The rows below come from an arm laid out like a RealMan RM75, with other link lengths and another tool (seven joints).
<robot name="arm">
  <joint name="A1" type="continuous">
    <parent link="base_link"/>
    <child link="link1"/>
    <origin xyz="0 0 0.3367" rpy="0 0 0"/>
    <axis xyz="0 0 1"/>
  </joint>
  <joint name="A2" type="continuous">
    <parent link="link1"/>
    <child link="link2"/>
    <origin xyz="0 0 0" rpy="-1.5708 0 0"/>
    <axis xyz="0 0 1"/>
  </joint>
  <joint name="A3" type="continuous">
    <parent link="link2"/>
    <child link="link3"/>
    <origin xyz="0 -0.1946 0" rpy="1.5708 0 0"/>
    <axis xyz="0 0 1"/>
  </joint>
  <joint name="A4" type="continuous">
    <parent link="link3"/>
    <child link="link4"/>
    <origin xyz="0 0 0" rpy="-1.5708 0 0"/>
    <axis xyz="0 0 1"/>
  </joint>
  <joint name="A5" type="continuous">
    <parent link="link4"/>
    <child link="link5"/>
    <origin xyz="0 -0.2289 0" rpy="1.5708 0 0"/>
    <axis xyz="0 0 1"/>
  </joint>
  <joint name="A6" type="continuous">
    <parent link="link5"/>
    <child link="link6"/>
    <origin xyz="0 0 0" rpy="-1.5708 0 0"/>
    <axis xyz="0 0 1"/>
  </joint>
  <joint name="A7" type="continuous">
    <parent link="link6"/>
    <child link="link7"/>
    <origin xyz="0 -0.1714 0" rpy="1.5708 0 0"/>
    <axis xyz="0 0 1"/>
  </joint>
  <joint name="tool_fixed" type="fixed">
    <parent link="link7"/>
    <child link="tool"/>
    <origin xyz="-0.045 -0.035 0.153" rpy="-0.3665 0 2.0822"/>
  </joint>
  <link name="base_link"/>
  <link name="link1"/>
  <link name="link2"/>
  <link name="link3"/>
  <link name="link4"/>
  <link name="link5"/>
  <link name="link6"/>
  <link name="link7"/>
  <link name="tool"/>
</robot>
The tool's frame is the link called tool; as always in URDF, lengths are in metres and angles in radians. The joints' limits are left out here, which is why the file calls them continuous.
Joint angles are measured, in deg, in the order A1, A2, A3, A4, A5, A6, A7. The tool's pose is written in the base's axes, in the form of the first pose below.
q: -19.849 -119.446 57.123 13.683 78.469 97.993 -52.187
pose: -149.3, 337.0, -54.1, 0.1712, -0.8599, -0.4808, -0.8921, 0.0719, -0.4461
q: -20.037 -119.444 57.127 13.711 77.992 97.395 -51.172
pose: -150.6, 341.9, -52.7, 0.1632, -0.8504, -0.5002, -0.8968, 0.0834, -0.4344
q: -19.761 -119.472 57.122 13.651 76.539 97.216 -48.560
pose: -152.2, 349.4, -45.9, 0.1520, -0.8245, -0.5451, -0.9004, 0.1120, -0.4204
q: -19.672 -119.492 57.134 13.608 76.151 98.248 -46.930
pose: -147.7, 348.9, -41.5, 0.1341, -0.8149, -0.5638, -0.8963, 0.1429, -0.4198
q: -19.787 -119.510 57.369 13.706 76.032 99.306 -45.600
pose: -141.6, 347.0, -38.7, 0.1105, -0.8104, -0.5754, -0.8911, 0.1757, -0.4185
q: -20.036 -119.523 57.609 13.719 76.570 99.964 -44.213
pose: -137.1, 343.6, -39.7, 0.0805, -0.8098, -0.5811, -0.8889, 0.2055, -0.4094
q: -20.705 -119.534 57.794 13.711 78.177 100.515 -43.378
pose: -131.5, 336.9, -45.3, 0.0413, -0.8207, -0.5699, -0.8864, 0.2331, -0.3999
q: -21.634 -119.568 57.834 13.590 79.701 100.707 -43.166
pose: -126.4, 331.8, -51.4, 0.0106, -0.8328, -0.5534, -0.8840, 0.2509, -0.3945
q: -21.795 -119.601 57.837 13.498 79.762 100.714 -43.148
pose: -125.5, 331.5, -52.0, 0.0090, -0.8339, -0.5519, -0.8832, 0.2522, -0.3954
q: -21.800 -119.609 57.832 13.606 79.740 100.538 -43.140
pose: -125.9, 332.5, -52.0, 0.0082, -0.8328, -0.5536, -0.8844, 0.2523, -0.3927
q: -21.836 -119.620 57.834 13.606 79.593 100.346 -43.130
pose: -126.4, 333.7, -51.9, 0.0098, -0.8313, -0.5557, -0.8854, 0.2511, -0.3912
